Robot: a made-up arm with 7 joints.
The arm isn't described. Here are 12 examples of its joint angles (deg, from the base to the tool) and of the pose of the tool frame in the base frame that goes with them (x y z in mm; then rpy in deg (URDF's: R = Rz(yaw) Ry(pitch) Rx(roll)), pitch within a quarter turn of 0, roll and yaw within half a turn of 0).
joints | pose
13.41 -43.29 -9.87 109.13 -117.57 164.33 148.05 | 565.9 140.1 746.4 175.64 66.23 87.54
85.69 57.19 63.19 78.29 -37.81 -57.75 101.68 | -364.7 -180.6 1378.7 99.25 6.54 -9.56
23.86 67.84 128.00 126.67 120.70 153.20 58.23 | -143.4 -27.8 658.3 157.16 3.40 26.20
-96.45 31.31 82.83 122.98 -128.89 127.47 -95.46 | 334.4 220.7 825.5 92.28 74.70 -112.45
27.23 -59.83 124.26 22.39 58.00 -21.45 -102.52 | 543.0 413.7 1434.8 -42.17 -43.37 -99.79
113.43 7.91 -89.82 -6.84 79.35 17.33 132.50 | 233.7 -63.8 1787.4 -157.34 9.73 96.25
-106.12 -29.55 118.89 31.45 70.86 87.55 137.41 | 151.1 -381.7 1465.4 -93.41 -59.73 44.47
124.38 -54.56 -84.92 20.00 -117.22 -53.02 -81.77 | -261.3 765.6 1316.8 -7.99 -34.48 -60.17
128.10 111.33 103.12 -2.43 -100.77 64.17 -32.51 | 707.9 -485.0 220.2 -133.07 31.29 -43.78
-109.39 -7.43 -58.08 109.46 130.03 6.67 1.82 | -738.8 -203.7 807.4 -161.24 8.39 -112.14
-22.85 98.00 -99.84 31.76 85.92 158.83 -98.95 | -745.9 -79.1 637.3 53.59 49.18 85.35
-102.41 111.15 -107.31 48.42 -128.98 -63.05 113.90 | -207.1 951.3 401.6 39.16 -40.34 -37.28
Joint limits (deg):
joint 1: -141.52..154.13
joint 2: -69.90..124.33
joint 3: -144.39..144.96
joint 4: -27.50..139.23
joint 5: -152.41..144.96
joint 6: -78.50..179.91
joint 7: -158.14..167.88
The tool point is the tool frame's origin. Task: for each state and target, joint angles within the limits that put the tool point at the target. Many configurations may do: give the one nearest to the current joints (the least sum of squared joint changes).
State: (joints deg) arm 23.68 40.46 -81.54 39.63 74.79 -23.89 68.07
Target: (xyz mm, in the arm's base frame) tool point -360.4 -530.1 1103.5
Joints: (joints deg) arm -27.92 63.24 -79.20 90.30 58.89 -75.05 72.19
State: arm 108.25 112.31 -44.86 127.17 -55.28 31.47 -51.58
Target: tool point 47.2 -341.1 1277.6
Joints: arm 88.12 121.26 -6.72 137.08 -63.49 40.98 -52.03
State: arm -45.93 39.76 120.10 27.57 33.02 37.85 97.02
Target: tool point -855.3 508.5 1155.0
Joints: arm -32.79 72.02 117.66 4.09 21.21 19.41 81.35
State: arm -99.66 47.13 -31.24 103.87 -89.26 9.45 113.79
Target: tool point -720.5 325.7 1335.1
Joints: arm -94.84 58.55 -66.07 95.24 -83.58 3.01 111.27
